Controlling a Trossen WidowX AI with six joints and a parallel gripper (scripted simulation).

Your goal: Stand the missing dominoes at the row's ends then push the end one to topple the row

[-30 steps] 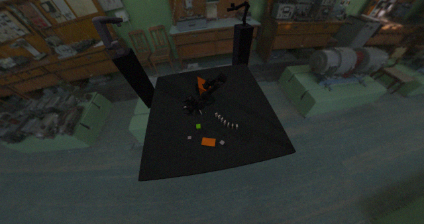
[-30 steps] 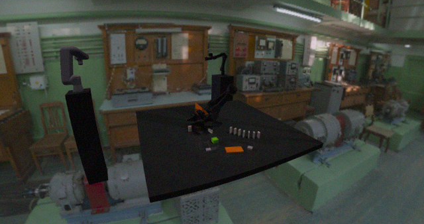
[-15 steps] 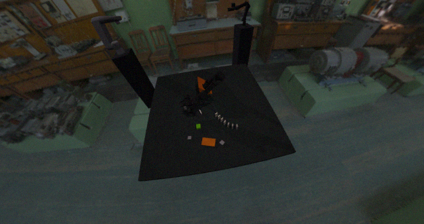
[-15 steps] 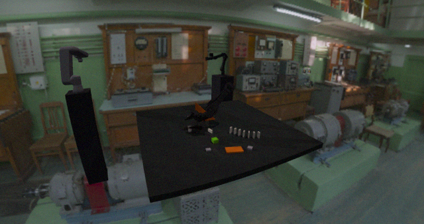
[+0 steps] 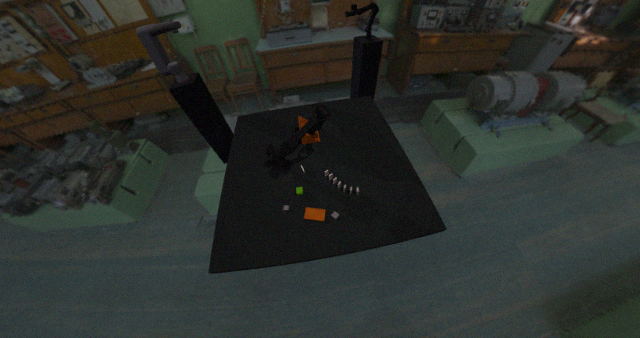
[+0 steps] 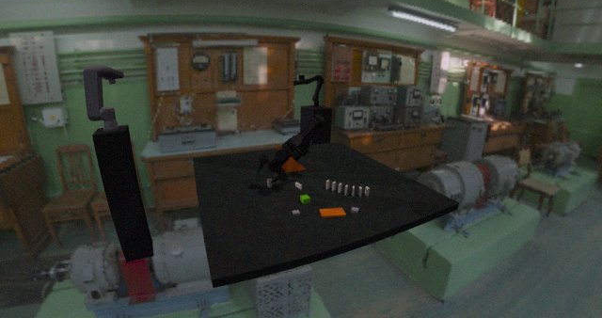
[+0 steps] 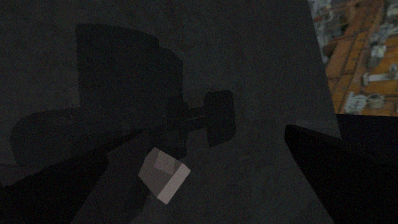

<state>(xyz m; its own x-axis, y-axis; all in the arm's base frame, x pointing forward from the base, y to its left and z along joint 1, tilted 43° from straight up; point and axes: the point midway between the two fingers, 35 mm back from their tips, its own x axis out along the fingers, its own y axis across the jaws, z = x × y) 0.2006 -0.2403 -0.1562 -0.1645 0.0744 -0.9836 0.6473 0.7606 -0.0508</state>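
The green cube is 24 cm ahead of my gripper tip, 12 cm to the left of it and 5 cm below it. From my gripper tip the other things lie so: flat orange plate: 41 cm ahead, 17 cm to the left, 6 cm below.
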